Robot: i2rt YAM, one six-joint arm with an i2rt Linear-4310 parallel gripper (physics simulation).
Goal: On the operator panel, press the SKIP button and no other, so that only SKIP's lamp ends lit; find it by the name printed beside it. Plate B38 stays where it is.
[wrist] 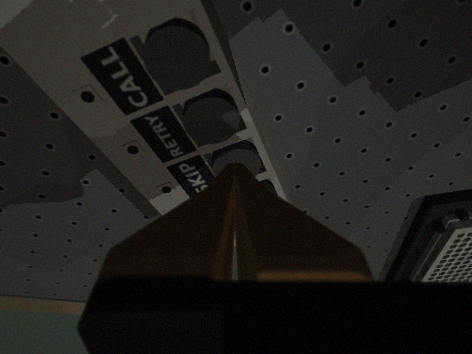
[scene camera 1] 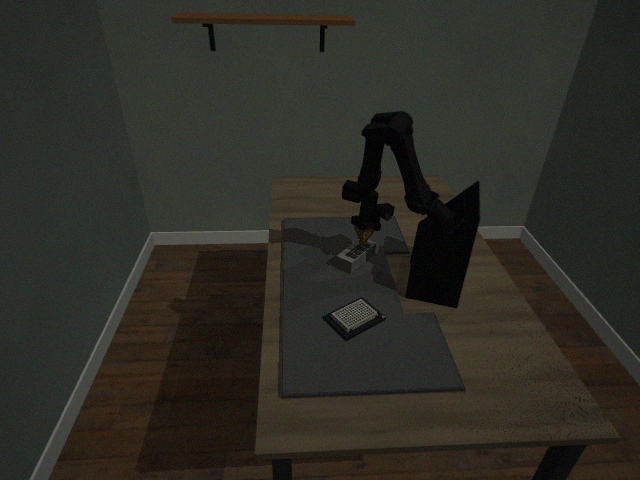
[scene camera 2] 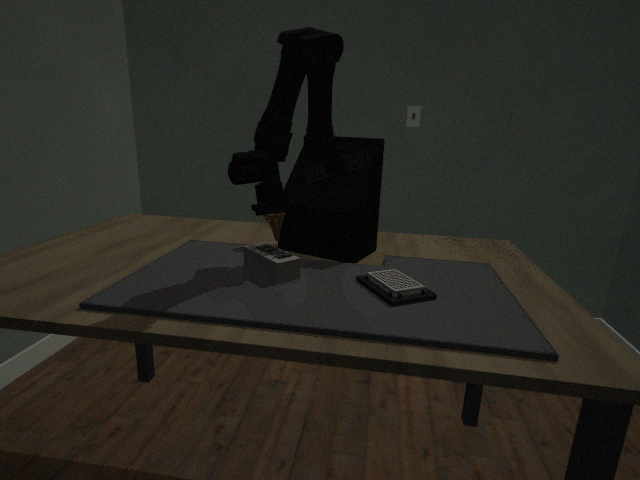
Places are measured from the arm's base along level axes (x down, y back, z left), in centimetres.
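Pixels of known places: gripper, fingertip midpoint: (wrist: 235, 176) (scene camera 1: 362, 245) (scene camera 2: 277, 240); arm's base at its link origin: (scene camera 1: 447, 221) (scene camera 2: 337, 168).
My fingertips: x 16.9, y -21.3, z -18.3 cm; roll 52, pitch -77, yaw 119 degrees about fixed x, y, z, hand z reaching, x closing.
For each thing: its middle in the pictures, then the offset to it from my fingertips. Level surfaces: height alone.
- operator panel at the middle of its body: (wrist: 189, 124) (scene camera 2: 271, 261) (scene camera 1: 356, 254) dx +5.2, dy -1.4, dz -1.6 cm
- SKIP button at the middle of its body: (wrist: 235, 162) dx +2.7, dy -1.6, dz +0.7 cm
- further button at the middle of its body: (wrist: 255, 197) dx +2.7, dy -4.1, dz +2.3 cm
- Plate B38 at the middle of its body: (wrist: 468, 253) (scene camera 2: 394, 282) (scene camera 1: 354, 314) dx +6.0, dy -14.3, dz +27.8 cm
- CALL button at the middle of its body: (wrist: 177, 55) dx +2.7, dy +3.4, dz -2.6 cm
- RETRY button at the middle of its body: (wrist: 211, 117) dx +2.7, dy +0.9, dz -0.9 cm
- grey mat at its surface level: dx +7.9 cm
- wooden table at its surface level: dx +9.2 cm
The operator panel (scene camera 1: 351, 264) (scene camera 2: 271, 270) (wrist: 112, 131) is a pale box with a row of dark round buttons. In the wrist view the names CALL, RETRY and SKIP show beside the buttons. The SKIP button (wrist: 234, 152) is partly hidden by my fingertips, and a further button (wrist: 269, 186) beyond it is mostly hidden. The lamps beside CALL, RETRY and SKIP look dark. My gripper (scene camera 1: 363, 243) (scene camera 2: 278, 239) (wrist: 235, 176) is shut and empty, its tips over the panel's button row at the SKIP button; contact cannot be told. Plate B38 (scene camera 1: 355, 314) (scene camera 2: 395, 281) (wrist: 452, 254) sits on a dark holder.
The CALL button (wrist: 177, 54) and RETRY button (wrist: 210, 117) lie beside SKIP. A grey mat (scene camera 1: 320, 366) (scene camera 2: 320, 317) covers part of the wooden table (scene camera 1: 413, 421) (scene camera 2: 563, 335). A large black block (scene camera 1: 442, 263) (scene camera 2: 333, 206) stands at the arm's base.
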